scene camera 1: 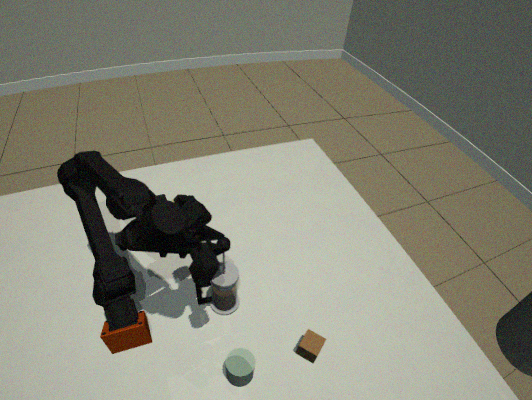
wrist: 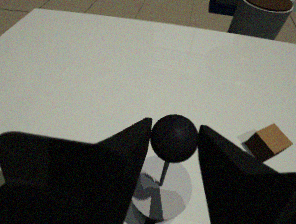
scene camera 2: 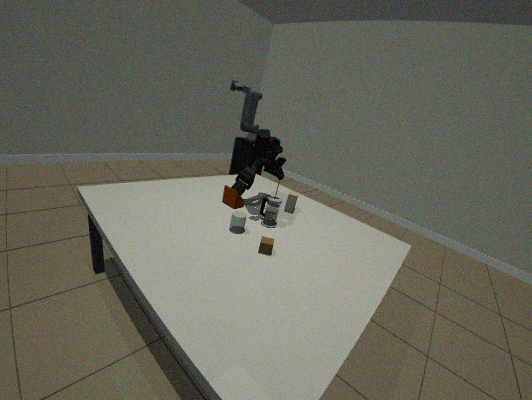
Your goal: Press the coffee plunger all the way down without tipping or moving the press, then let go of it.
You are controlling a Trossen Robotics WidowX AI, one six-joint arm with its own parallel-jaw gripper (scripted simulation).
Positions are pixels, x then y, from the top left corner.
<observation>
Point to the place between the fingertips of my gripper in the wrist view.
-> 175, 128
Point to a brown cube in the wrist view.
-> At 266, 143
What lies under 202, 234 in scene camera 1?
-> My gripper.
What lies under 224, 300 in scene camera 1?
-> A coffee press.
</observation>
